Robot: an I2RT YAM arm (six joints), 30 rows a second.
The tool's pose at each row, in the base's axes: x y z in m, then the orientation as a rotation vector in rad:
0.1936 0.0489 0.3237 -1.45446 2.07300 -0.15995
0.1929 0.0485 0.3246 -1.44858 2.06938 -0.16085
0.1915 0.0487 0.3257 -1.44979 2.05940 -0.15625
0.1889 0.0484 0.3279 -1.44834 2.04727 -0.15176
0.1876 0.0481 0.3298 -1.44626 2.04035 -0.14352
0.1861 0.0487 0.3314 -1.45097 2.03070 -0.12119
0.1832 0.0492 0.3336 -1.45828 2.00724 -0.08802
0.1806 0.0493 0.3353 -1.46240 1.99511 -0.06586
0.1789 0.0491 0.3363 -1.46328 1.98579 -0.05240
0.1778 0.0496 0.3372 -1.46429 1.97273 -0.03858
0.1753 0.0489 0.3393 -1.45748 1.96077 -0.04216
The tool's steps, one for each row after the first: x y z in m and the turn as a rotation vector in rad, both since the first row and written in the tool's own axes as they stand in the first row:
0.0002 0.0000 -0.0012 0.00480 -0.00415 0.00207
-0.0001 0.0008 -0.0028 0.00572 -0.01325 -0.00135
-0.0002 0.0019 -0.0060 0.00883 -0.02474 -0.00398
-0.0004 0.0020 -0.0083 0.00798 -0.03427 -0.00341
-0.0012 0.0028 -0.0103 -0.00309 -0.04995 -0.00487
-0.0019 0.0045 -0.0135 -0.01634 -0.07972 -0.01072
-0.0021 0.0059 -0.0163 -0.02645 -0.09709 -0.01285
-0.0019 0.0068 -0.0180 -0.03113 -0.10959 -0.01389
-0.0025 0.0075 -0.0192 -0.03471 -0.12497 -0.01637
-0.0021 0.0084 -0.0224 -0.02469 -0.13464 -0.01755

